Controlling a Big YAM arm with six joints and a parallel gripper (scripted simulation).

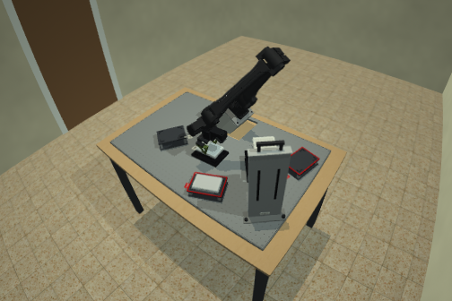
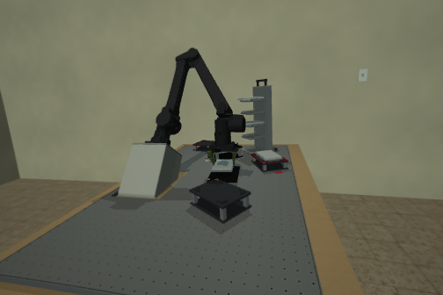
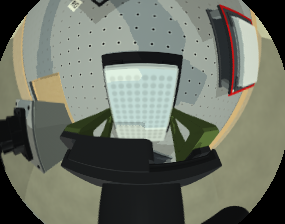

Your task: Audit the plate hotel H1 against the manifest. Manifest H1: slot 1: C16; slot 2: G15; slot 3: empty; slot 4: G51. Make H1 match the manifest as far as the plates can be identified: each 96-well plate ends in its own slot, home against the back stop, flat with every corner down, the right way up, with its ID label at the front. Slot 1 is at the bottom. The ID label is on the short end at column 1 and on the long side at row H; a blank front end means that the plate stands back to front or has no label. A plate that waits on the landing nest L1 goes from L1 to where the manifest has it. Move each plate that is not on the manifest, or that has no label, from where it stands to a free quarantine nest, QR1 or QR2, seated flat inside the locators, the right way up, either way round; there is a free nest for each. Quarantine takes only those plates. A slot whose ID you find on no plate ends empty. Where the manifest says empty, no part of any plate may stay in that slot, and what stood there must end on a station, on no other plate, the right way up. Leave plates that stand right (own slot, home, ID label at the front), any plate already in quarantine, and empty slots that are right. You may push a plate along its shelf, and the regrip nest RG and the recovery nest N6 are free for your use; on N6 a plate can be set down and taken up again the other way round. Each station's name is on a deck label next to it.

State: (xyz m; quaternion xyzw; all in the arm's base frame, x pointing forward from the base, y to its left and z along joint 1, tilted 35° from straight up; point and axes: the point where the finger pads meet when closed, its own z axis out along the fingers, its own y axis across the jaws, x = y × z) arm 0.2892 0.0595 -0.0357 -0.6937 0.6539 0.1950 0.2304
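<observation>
Right now the black recovery nest N6 is 4 cm below my hand. The rest, counted from my hand: N6 deck label: 1 cm ahead, 11 cm to the right, 5 cm below; then red-rimmed quarantine nest: 19 cm ahead, 14 cm to the left, 1 cm below; then red-rimmed nest: 20 cm behind, 43 cm to the left, 1 cm below.
</observation>
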